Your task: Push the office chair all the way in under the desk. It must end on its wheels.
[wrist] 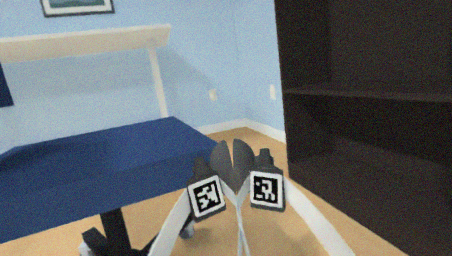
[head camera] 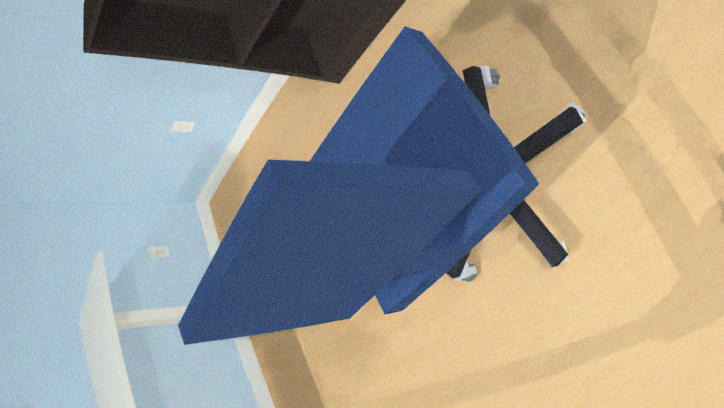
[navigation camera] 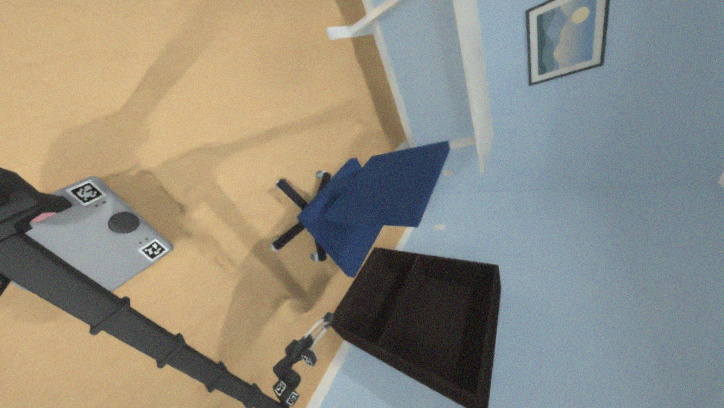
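Observation:
The blue office chair stands upright on its wheeled black base, outside the desk, near its bookcase-side end. The white desk stands against the blue wall; part of it is cut off in the head view. My gripper is shut, its two fingertips close together with nothing seen between them. In the wrist view it overlaps the seat's right corner; whether it touches the seat I cannot tell. In the navigation view it is beside the bookcase's front corner.
A dark bookcase stands close beside the chair, right of my gripper in the wrist view. My grey base is at the left in the navigation view, with the arm extended. A framed picture hangs above the desk.

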